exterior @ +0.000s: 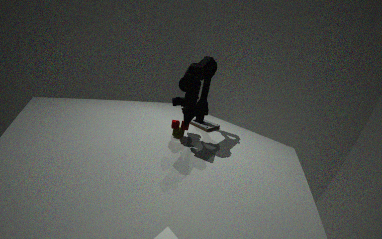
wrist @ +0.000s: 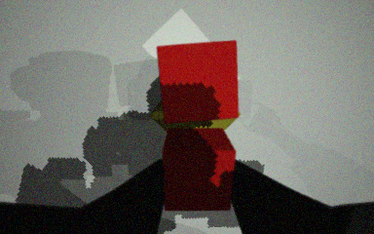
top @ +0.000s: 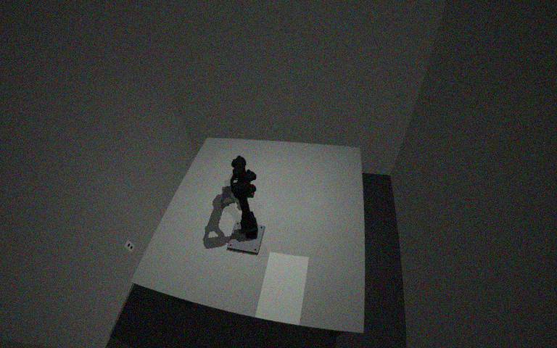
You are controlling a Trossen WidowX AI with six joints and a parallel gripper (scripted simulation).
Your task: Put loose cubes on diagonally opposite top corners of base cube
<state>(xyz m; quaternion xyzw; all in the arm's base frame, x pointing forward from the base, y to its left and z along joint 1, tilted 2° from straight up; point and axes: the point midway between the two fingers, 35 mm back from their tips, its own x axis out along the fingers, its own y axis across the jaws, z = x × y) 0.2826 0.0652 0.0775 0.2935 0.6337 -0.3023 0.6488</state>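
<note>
The yellow cube lies 40 mm below my gripper tip, 20 mm to the right of it and 10 mm ahead of it.
</note>
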